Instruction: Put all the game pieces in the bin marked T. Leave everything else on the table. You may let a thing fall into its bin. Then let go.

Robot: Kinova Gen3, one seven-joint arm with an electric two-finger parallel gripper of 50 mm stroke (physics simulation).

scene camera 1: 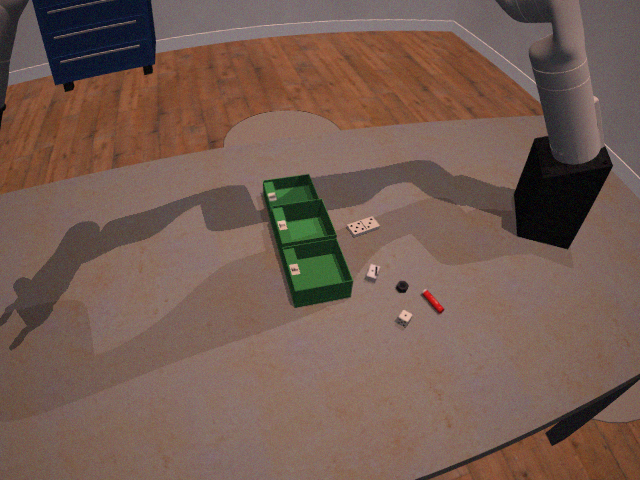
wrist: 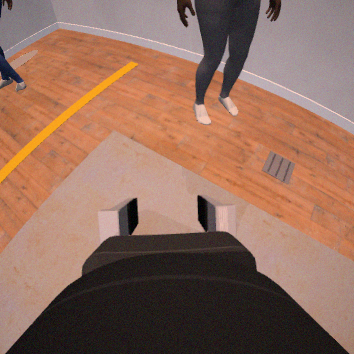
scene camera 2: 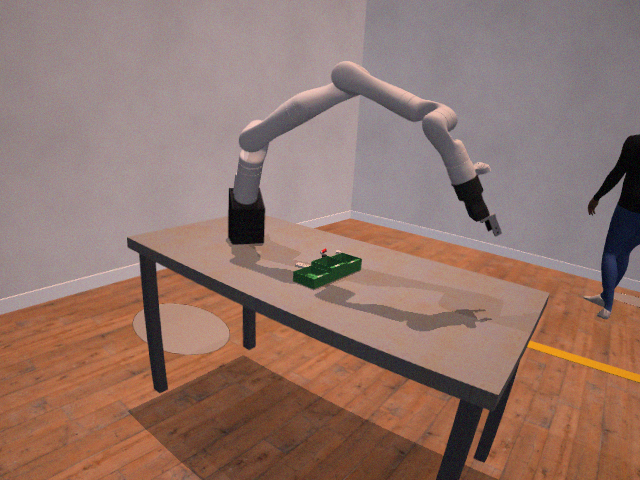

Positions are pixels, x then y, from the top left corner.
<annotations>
green bin tray: scene camera 1 316,271; scene camera 2 322,271; not seen in the wrist view (out of frame)
</annotations>
